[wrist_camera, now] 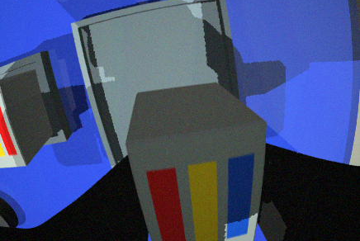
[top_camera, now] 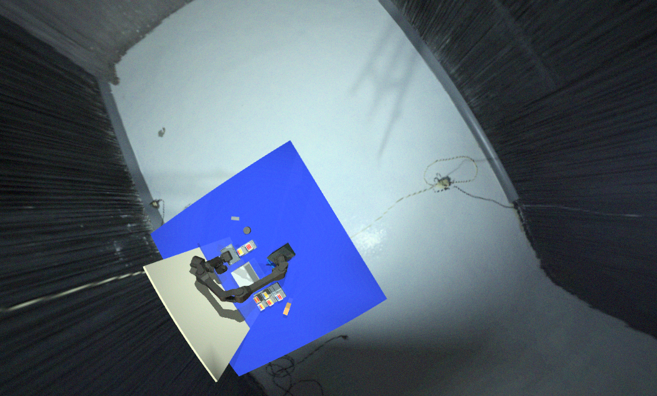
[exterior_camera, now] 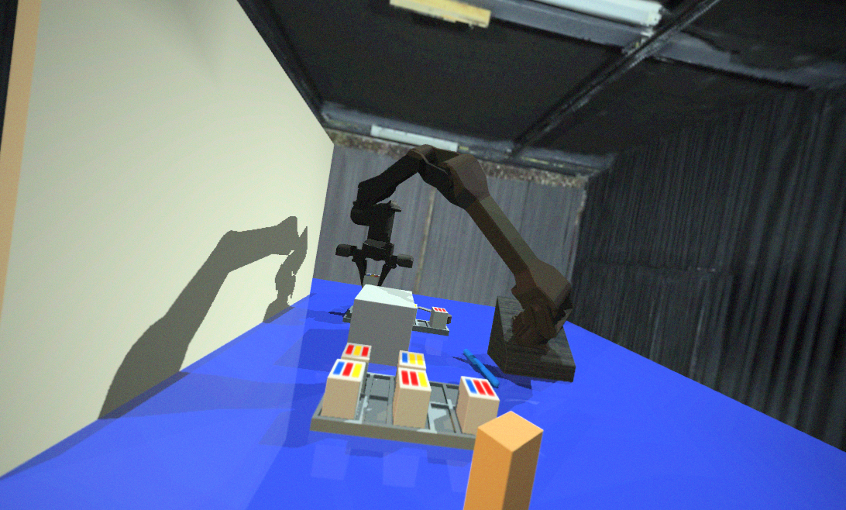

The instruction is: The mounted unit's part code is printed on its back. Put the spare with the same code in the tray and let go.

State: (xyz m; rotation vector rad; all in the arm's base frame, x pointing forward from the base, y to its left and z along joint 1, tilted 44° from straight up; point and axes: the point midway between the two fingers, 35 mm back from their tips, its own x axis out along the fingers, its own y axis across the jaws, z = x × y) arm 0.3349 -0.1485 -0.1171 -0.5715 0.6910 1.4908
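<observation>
My gripper tip is 70 mm above the flat grey tray. Also, from my gripper tip: cream wall panel: 190 mm to the left, 190 mm ahead, 150 mm above; then striped spare: 180 mm behind, 30 mm below, 20 mm to the left; then grey mounted unit: 200 mm to the left, 50 mm behind, 20 mm below.
</observation>
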